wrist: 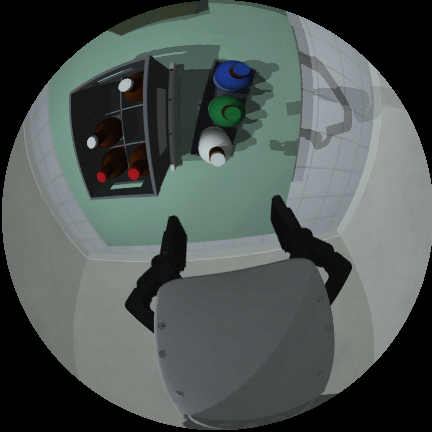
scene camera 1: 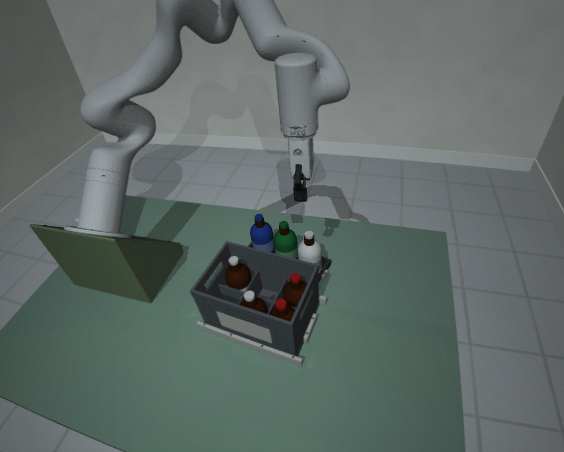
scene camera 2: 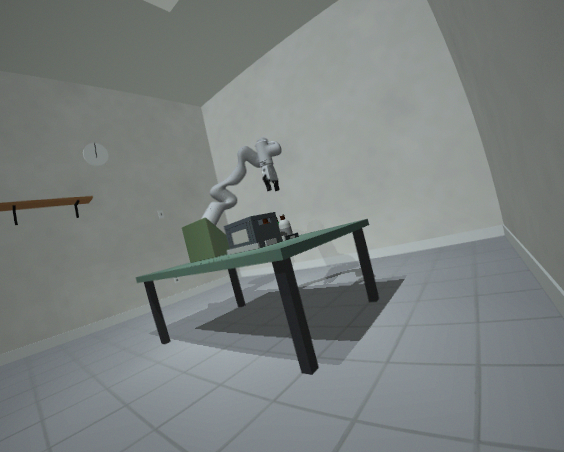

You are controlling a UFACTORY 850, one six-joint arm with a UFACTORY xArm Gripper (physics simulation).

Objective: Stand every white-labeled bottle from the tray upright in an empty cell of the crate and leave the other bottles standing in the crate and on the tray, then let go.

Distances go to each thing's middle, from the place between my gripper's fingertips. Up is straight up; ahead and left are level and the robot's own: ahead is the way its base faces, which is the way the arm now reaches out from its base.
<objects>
My hand is 70 mm past the green bottle (wrist: 225, 110), 40 mm to the right of it and 230 mm above it. Round my hand: blue bottle (wrist: 230, 75): 150 mm behind, 70 mm to the left, 230 mm below; then pale crate rail (scene camera 1: 221, 333): 130 mm behind, 280 mm to the right, 300 mm below.
</objects>
